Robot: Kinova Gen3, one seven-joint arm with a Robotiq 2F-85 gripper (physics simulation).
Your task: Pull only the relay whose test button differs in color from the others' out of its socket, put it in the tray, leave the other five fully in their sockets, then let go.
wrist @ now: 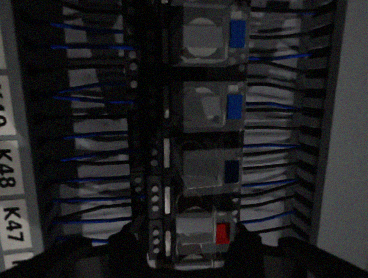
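Note:
The relay with the red test button is at the bottom of the column in the wrist view, in line with the others. Its red button is on its right side. My gripper is shut on this relay, with one dark finger against each side. How deep the relay sits in its socket cannot be told. Above it are three clear-cased relays in their sockets: the nearest relay has a dark blue button, the middle relay and the top relay have blue buttons. The tray does not show.
Black and blue wires run out from the sockets on both sides into slotted wire ducts. A label strip at the left shows K48 and K47. A grey panel is at the far right. The neighbouring relay stands close above the gripped one.

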